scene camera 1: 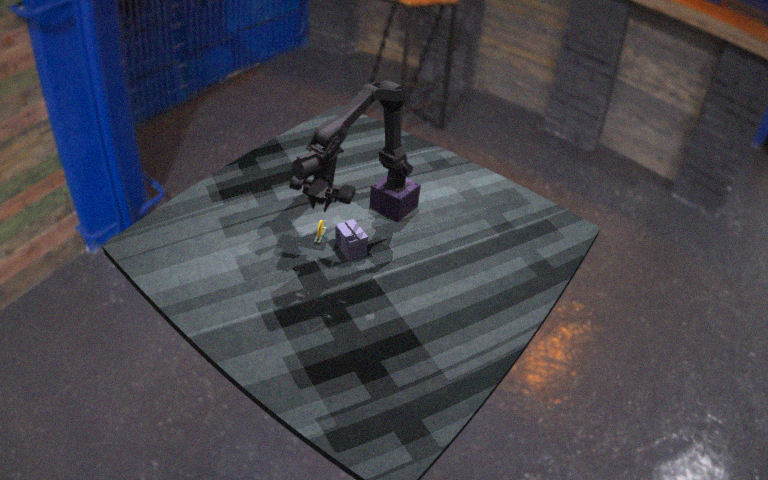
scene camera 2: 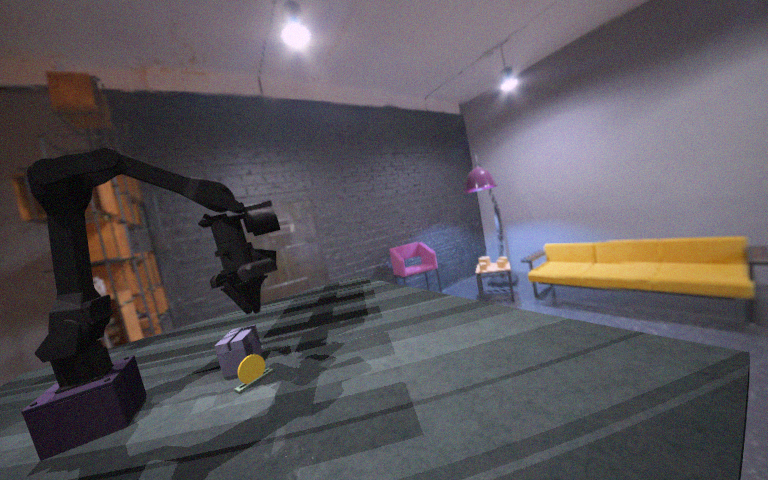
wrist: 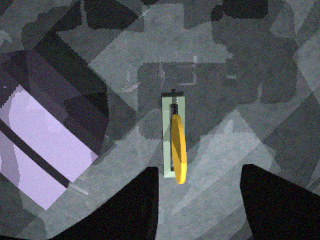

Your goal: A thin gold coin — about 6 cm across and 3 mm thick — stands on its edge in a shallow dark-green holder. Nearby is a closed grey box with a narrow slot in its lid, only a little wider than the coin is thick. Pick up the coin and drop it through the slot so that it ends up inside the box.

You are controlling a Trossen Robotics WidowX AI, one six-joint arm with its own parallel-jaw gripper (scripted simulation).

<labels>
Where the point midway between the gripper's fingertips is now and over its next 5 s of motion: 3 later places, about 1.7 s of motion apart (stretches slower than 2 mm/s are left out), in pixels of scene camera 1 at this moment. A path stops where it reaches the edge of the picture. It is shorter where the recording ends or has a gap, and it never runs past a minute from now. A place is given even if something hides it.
The gripper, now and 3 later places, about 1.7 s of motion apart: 319, 209; 319, 229; 319, 215; 328, 212
</labels>
